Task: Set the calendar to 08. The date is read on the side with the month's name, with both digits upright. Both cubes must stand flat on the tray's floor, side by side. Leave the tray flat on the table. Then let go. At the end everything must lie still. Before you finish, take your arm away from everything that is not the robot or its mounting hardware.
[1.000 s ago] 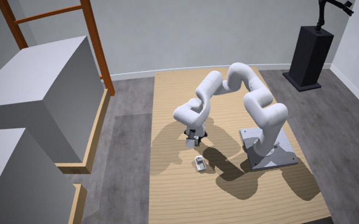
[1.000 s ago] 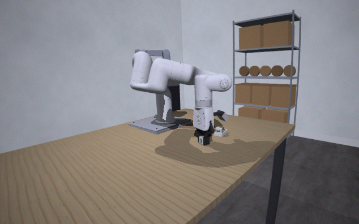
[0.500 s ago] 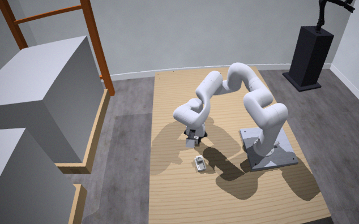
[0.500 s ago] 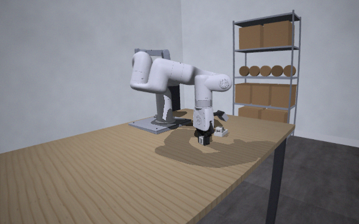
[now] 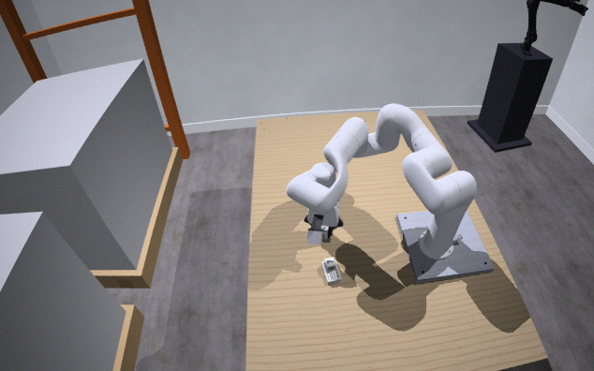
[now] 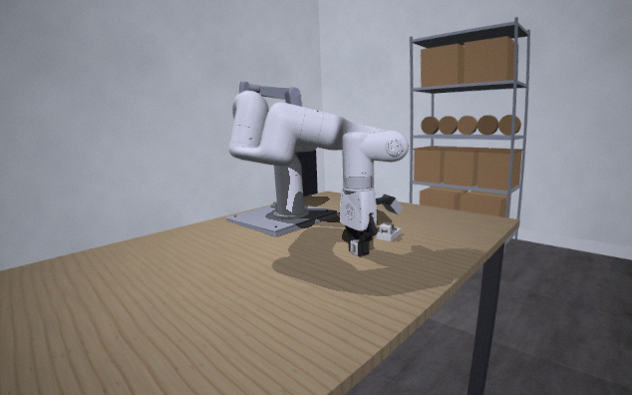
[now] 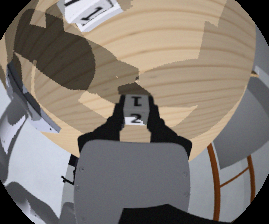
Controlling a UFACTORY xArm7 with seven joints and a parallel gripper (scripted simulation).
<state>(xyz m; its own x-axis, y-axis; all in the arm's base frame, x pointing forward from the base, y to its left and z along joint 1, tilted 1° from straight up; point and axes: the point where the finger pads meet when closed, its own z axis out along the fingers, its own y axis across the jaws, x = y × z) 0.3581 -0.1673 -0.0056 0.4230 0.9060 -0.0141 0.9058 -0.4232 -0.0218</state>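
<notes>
The white digit cube is right at my hand. From my hand the other things lie so: white tray 16 cm to the left, 2 cm ahead, 1 cm below.
</notes>
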